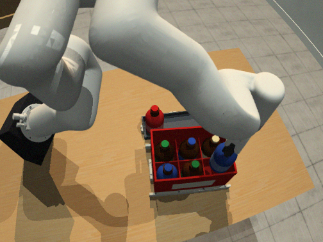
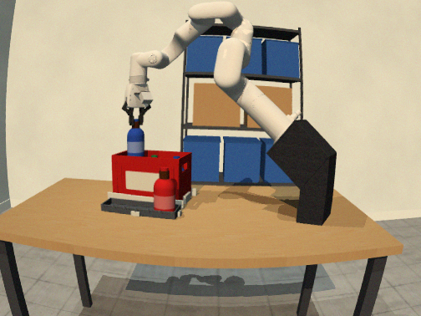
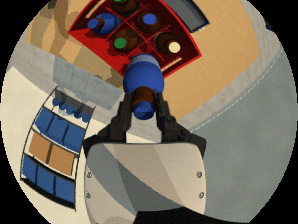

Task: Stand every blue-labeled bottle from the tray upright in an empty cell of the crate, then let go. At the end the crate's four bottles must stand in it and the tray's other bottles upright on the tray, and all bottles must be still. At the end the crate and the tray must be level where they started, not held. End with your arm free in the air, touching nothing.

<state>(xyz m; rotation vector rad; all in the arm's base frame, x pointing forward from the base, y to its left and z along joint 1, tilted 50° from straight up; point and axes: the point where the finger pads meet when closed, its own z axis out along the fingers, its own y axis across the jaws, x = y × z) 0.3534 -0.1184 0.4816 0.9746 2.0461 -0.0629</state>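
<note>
Now: hand 220 mm above the red crate, 70 mm to the right of it and 60 mm past it. Also, from my hand: red-labeled bottle: 290 mm to the left, 220 mm below, 100 mm behind; dark tray: 290 mm below, 260 mm to the left, 10 mm behind.
</note>
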